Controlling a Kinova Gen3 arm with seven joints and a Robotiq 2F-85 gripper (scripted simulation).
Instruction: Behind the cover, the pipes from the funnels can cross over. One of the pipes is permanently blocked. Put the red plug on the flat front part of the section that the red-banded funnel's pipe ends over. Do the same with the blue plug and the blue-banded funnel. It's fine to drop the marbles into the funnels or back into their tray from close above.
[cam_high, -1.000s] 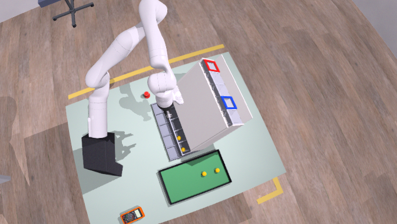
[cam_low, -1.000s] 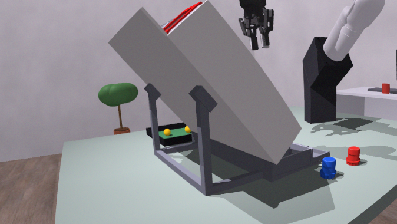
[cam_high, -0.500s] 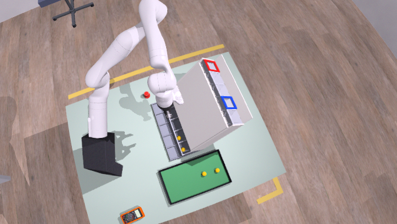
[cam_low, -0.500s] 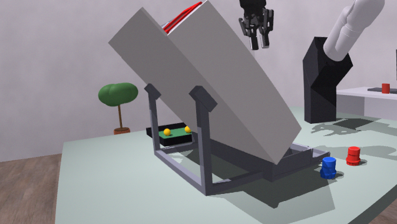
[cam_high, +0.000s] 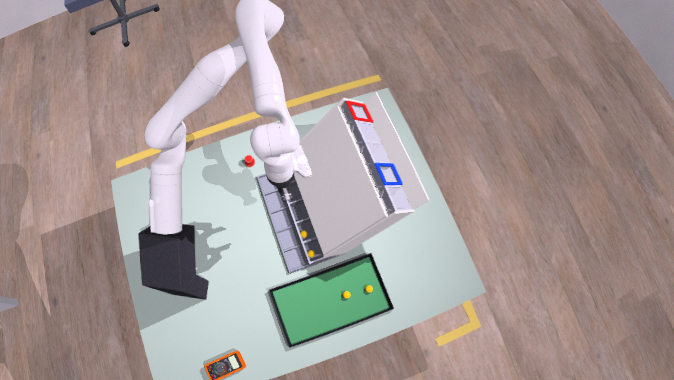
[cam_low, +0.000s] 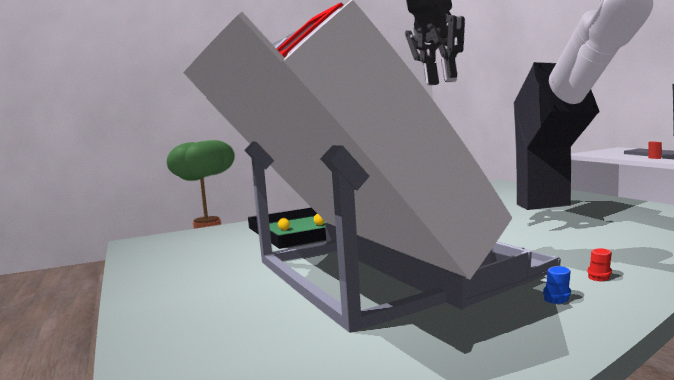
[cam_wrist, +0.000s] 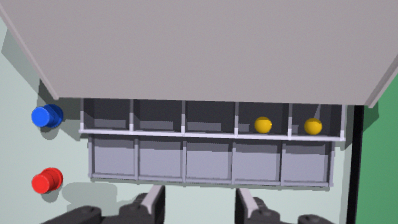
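The green tray lies 12 cm ahead of my hand, 31 cm to the right of it and 29 cm below it. From my hand the other things lie so: slanted grey cover (15 cm ahead, 4 cm to the left, 9 cm below); orange multimeter (25 cm behind, 52 cm to the right, 28 cm below).
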